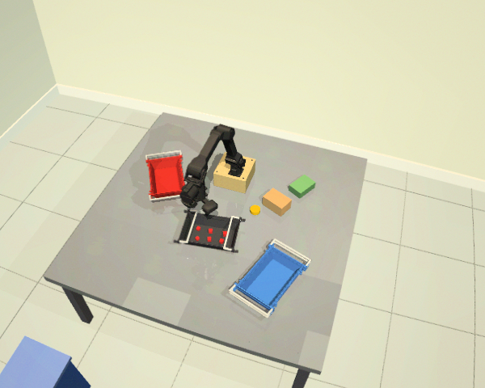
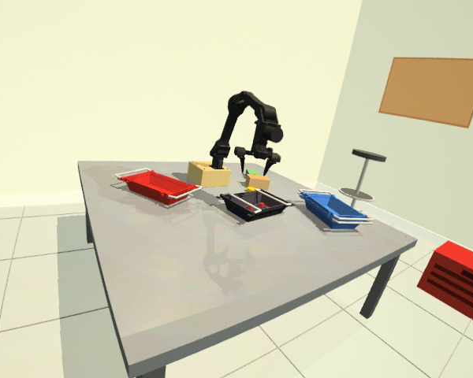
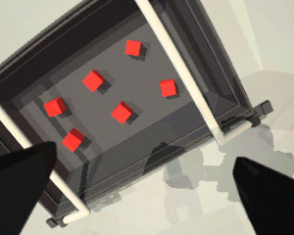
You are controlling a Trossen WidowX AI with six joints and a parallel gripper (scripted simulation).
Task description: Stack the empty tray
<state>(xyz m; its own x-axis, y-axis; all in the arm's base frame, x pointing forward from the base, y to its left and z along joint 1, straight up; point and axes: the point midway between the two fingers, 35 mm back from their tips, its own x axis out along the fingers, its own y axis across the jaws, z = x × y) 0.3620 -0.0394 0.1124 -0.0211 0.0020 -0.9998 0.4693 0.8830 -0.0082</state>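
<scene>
My gripper tip is 25 cm past the red tray, 31 cm to the left of it and 13 cm above it. The rest, counted from my gripper tip: orange block: 29 cm behind, 28 cm to the left, 14 cm below; then green block: 45 cm behind, 38 cm to the left, 15 cm below; then yellow disc: 22 cm behind, 19 cm to the left, 16 cm below.
</scene>
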